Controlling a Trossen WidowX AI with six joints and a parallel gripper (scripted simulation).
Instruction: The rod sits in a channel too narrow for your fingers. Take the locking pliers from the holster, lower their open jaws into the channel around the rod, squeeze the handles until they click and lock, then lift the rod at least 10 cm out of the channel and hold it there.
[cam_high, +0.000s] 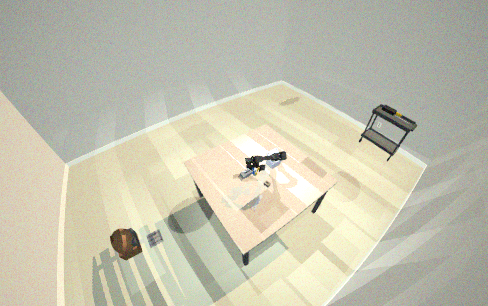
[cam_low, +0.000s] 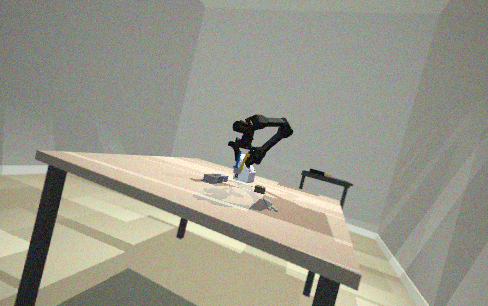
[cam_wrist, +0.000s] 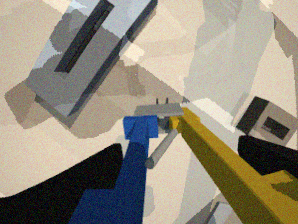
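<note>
My gripper tip is 12 cm to the left of the channel block, 12 cm above it and 1 cm short of it. The rest, counted from my gripper tip: grey link bar: 1 cm to the right, 1 cm ahead; rod: 13 cm to the right, 13 cm below, 1 cm ahead; yellow handle: 1 cm to the left, 1 cm behind.
</note>
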